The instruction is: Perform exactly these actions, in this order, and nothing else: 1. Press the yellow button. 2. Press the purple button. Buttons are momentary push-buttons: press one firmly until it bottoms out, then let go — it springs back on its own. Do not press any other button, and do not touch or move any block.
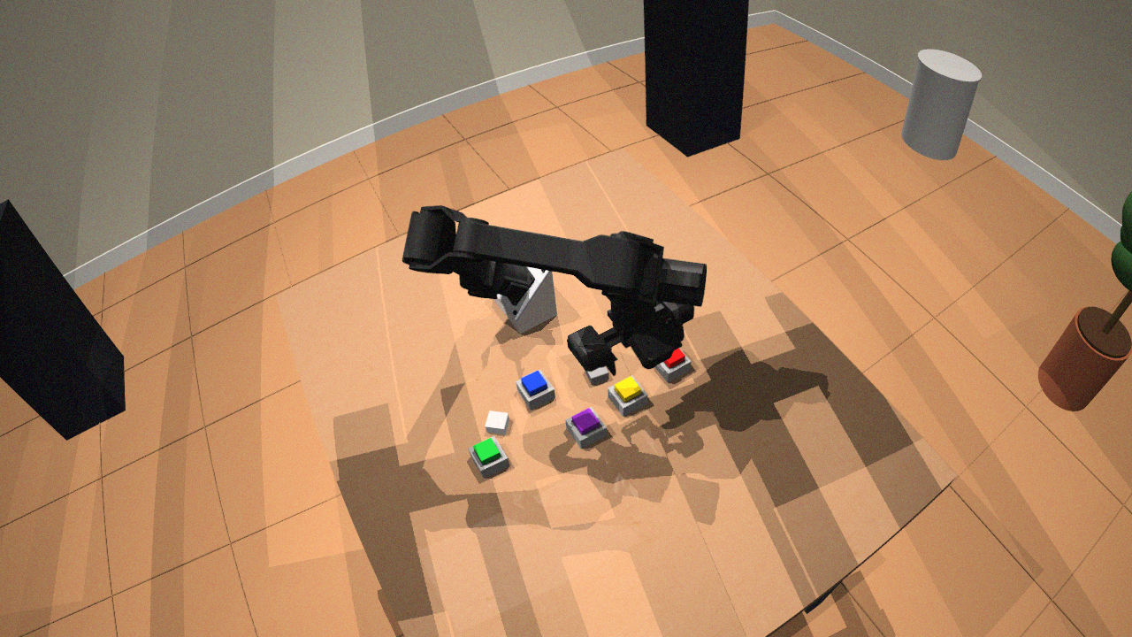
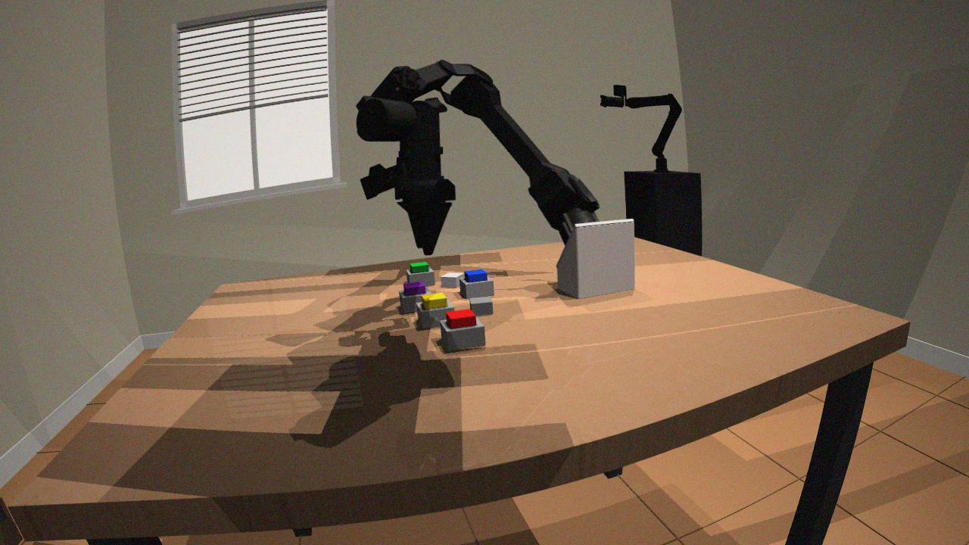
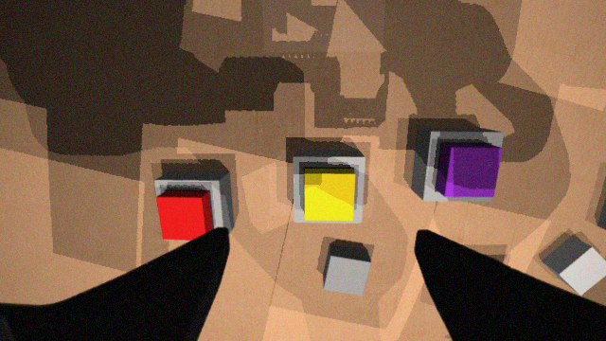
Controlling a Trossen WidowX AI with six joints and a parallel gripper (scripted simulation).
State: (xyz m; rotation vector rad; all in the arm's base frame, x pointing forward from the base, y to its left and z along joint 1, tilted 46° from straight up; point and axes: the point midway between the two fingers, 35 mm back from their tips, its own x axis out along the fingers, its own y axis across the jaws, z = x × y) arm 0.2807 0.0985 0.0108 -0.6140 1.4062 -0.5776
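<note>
The yellow button is 70 mm below my gripper tip, 10 mm to the right of it and 10 mm behind it. From my gripper tip the other things lie so: purple button (100 mm to the right, 70 mm below, 10 mm ahead); blue button (130 mm to the right, 100 mm behind, 70 mm below); red button (90 mm to the left, 70 mm below, 30 mm behind).
</note>
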